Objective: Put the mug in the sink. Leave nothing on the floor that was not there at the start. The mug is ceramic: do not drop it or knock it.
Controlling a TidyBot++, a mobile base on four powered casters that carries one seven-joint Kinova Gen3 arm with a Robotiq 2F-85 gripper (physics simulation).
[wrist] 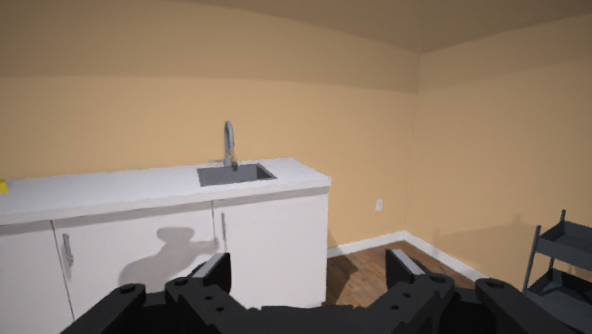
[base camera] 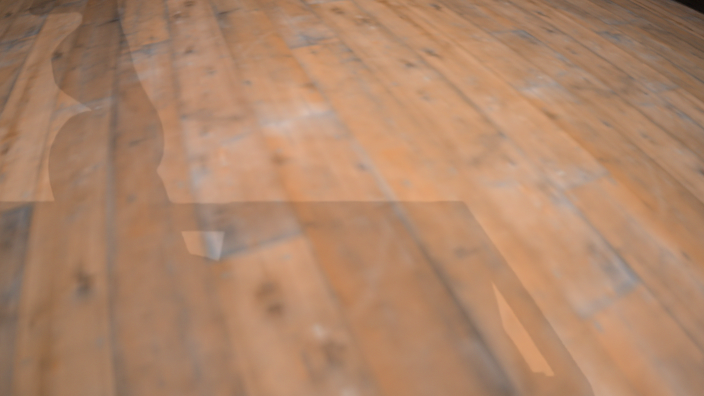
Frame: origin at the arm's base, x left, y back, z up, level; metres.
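Where they show: gripper, fingertip midpoint: [wrist: 307, 268].
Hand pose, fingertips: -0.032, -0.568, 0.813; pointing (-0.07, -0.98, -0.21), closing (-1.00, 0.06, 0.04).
After its pixels a point has its place, as x, y, z.
The sink [wrist: 227, 175] @[0.342, -2.095, 0.464] is a dark grey basin set into the white countertop, seen from a distance left of the middle of the wrist view. A grey curved faucet [wrist: 229, 142] stands behind it. My gripper [wrist: 307, 268] @[-0.032, -0.568, 0.813] is open, with its two dark fingers wide apart and no object between them. It is well in front of the counter, apart from it. The mug does not show in the wrist view or the base camera view.
The white counter [wrist: 125, 186] @[0.743, -1.717, 0.514] has cabinet doors with handles. A small yellow object [wrist: 3, 186] @[1.243, -1.637, 0.542] is at its left, cut by the view's edge. A dark shelf cart [wrist: 532, 257] @[-1.102, -1.491, 0.236] stands at the right by the wall. The wooden floor [base camera: 400, 125] @[-0.094, -0.587, -0.396] bears shadows of the robot.
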